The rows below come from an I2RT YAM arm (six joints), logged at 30 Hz.
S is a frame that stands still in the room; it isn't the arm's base.
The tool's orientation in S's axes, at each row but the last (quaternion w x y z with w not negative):
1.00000, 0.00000, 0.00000, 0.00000
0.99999, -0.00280, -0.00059, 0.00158
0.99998, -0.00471, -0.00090, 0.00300
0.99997, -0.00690, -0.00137, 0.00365
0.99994, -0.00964, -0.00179, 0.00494
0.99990, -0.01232, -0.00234, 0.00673
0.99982, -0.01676, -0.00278, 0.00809
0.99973, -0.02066, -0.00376, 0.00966
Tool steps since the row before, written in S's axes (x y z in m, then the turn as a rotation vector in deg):
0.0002, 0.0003, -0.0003, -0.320, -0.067, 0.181
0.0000, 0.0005, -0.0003, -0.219, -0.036, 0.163
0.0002, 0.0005, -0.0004, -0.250, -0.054, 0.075
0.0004, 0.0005, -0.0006, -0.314, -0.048, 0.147
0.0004, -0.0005, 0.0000, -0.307, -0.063, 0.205
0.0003, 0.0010, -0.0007, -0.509, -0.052, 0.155
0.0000, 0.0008, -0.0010, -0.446, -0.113, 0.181
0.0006, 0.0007, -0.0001, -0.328, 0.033, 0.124
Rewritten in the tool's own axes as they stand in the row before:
0.0002, 0.0003, -0.0003, -0.320, -0.067, 0.181
0.0000, 0.0005, -0.0003, -0.219, -0.036, 0.163
0.0002, 0.0005, -0.0004, -0.250, -0.053, 0.075
0.0004, 0.0005, -0.0006, -0.314, -0.048, 0.147
0.0004, -0.0005, 0.0000, -0.307, -0.064, 0.205
0.0003, 0.0010, -0.0007, -0.509, -0.049, 0.156
0.0000, 0.0008, -0.0010, -0.447, -0.112, 0.180
0.0006, 0.0007, -0.0001, -0.326, 0.034, 0.128

